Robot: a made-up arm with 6 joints.
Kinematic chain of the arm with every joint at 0, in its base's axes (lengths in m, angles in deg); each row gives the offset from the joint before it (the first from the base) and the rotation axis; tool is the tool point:
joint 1: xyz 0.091 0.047 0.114 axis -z
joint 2: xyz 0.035 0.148 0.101 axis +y
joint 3: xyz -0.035 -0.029 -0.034 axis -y
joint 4: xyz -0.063 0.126 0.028 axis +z
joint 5: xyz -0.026 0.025 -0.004 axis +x
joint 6: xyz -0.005 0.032 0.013 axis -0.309 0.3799 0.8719
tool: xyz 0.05 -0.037 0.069
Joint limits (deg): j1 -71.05..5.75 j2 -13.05..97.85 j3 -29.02..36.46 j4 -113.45..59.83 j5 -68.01..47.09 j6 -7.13..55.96
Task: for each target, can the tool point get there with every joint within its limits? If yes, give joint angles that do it. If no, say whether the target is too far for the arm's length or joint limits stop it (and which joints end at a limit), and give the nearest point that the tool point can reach.
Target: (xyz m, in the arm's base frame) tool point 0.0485 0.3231 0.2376
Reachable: yes | joints -22.36 32.94 -8.84 -50.95 -7.70 49.88
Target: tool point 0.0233 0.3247 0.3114
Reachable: yes | joints -17.09 31.02 -3.95 28.38 30.79 34.28
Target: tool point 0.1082 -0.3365 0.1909
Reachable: no: joint limits stop it (at a limit: joint 1, joint 3, joint 4, joint 5) | nearest point -0.1321 0.0028 0.2058 | short by 0.416 m
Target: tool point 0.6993 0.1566 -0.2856
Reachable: no: too far | nearest point 0.2193 0.2552 0.1984 | short by 0.689 m
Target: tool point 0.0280 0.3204 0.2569
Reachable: yes | joints -20.11 7.83 -7.66 -51.74 -46.50 5.61
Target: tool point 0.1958 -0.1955 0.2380
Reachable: no: joint limits stop it (at a limit: joint 1, joint 2, joint 3, joint 4) | nearest point -0.0981 0.0375 0.2289 | short by 0.375 m
